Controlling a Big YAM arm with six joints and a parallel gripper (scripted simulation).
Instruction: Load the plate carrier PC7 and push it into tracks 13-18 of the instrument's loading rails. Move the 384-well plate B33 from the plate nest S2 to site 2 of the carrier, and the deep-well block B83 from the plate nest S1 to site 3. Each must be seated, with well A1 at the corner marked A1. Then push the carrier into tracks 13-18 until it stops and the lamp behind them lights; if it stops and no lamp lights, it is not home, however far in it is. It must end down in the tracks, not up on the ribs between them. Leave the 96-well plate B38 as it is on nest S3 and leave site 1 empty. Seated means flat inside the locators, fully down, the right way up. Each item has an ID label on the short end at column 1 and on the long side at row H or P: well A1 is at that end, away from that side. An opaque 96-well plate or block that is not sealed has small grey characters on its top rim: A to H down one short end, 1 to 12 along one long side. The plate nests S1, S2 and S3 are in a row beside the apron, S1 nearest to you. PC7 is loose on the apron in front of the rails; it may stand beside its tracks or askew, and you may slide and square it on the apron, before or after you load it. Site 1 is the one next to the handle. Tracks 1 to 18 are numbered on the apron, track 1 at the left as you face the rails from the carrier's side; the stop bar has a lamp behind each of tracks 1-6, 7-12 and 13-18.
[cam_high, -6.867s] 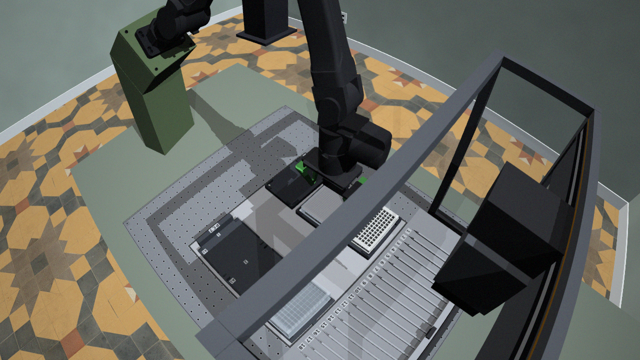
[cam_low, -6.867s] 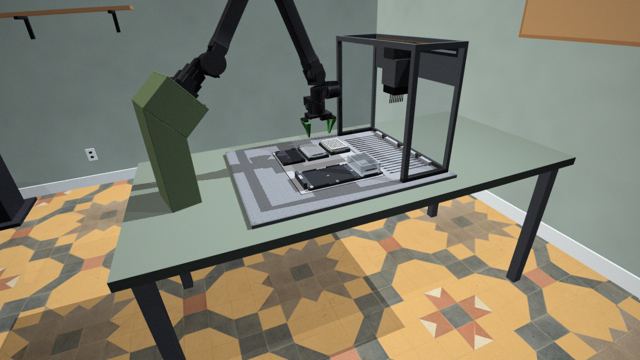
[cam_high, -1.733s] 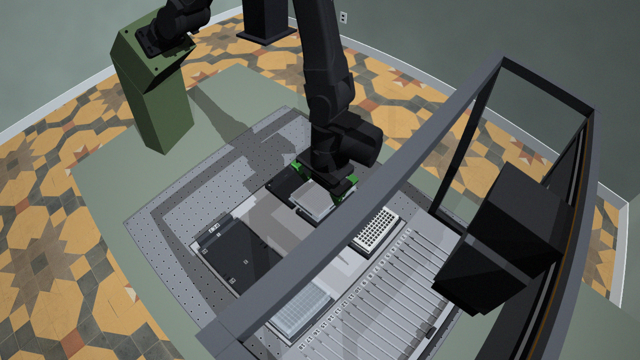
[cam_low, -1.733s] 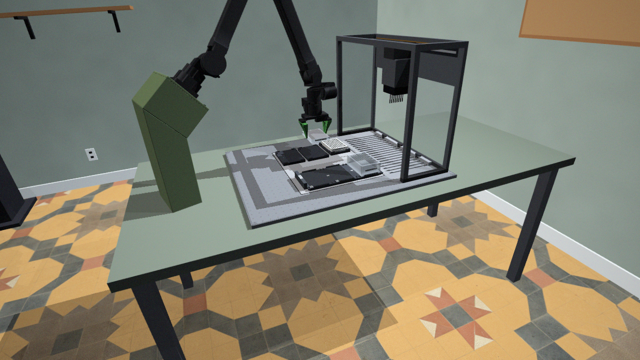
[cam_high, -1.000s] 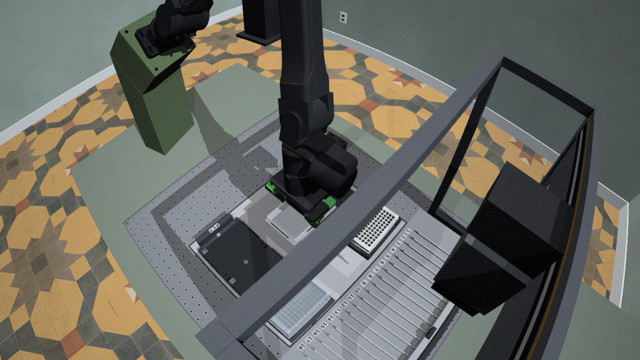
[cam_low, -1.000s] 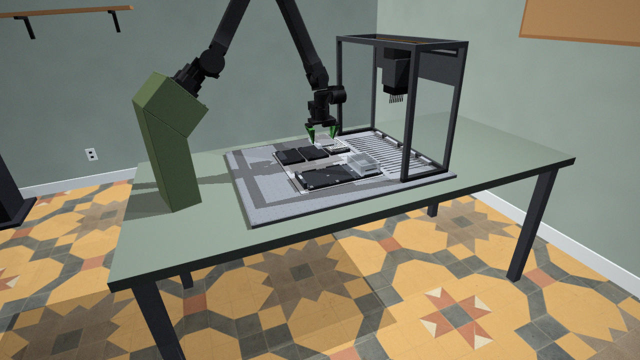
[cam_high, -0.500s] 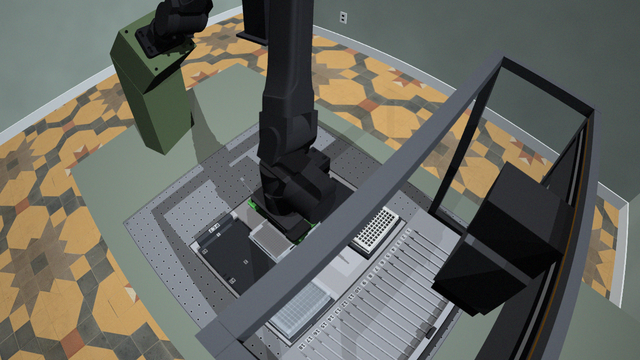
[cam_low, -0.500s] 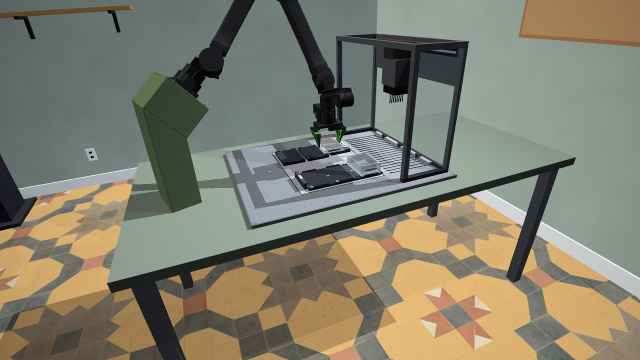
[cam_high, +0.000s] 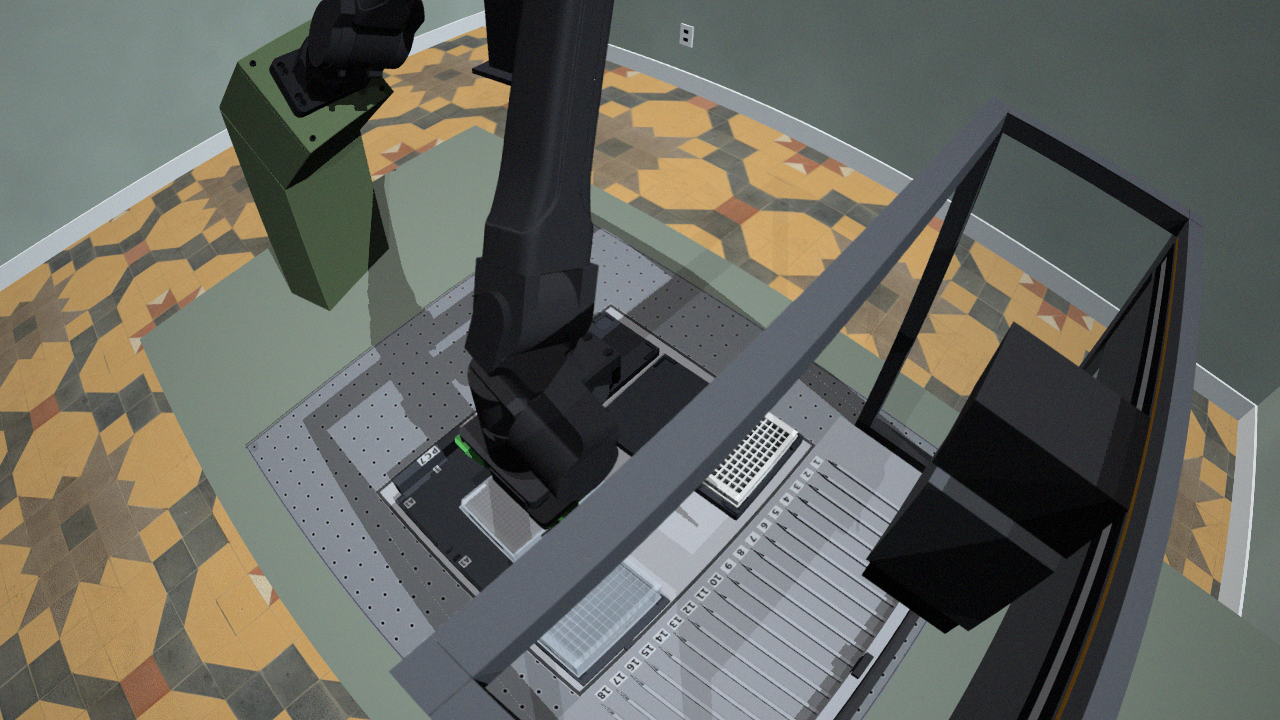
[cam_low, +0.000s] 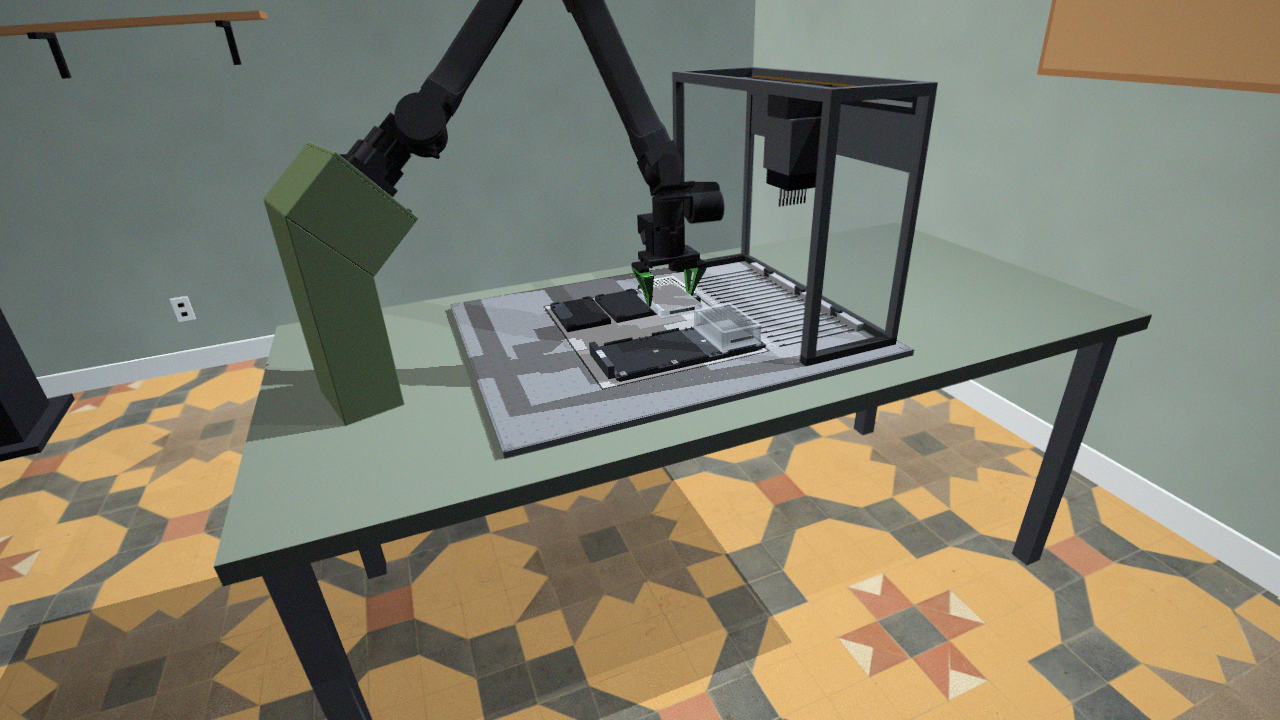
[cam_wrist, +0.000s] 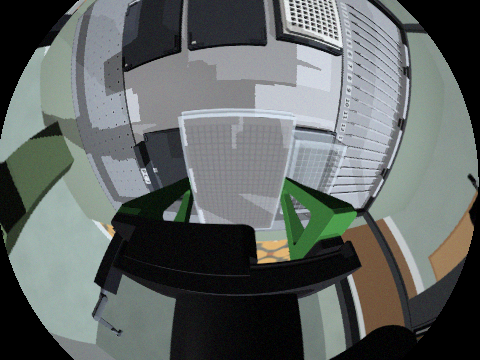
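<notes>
Now: the dark plate carrier PC7 80 mm below my hand and 30 mm to the right of it. Also, from my hand: 384-well plate B33: right at my hand; then clear deep-well block B83: 110 mm ahead, 80 mm below, 40 mm to the right; then plate nest S2: 220 mm to the left, 100 mm below.
</notes>
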